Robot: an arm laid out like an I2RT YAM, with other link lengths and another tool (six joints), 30 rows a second.
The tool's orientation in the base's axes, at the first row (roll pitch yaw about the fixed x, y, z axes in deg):
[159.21, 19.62, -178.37]
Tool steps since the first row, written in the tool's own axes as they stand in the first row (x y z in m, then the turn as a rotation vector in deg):
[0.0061, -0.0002, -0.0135, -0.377, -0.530, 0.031]
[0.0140, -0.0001, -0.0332, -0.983, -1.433, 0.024]
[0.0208, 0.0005, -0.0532, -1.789, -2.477, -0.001]
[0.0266, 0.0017, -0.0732, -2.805, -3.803, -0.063]
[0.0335, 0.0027, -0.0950, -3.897, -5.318, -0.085]
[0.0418, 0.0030, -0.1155, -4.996, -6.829, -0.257]
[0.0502, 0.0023, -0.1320, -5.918, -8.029, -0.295]
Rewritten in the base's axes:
[-0.0098, -0.0053, 0.0098, 0.442, -0.472, -0.078]
[-0.0232, -0.0125, 0.0245, 1.142, -1.299, -0.170]
[-0.0358, -0.0194, 0.0400, 2.045, -2.259, -0.227]
[-0.0475, -0.0258, 0.0561, 3.176, -3.489, -0.274]
[-0.0608, -0.0329, 0.0733, 4.418, -4.878, -0.395]
[-0.0749, -0.0403, 0.0887, 5.621, -6.318, -0.379]
[-0.0877, -0.0472, 0.1002, 6.653, -7.425, -0.437]

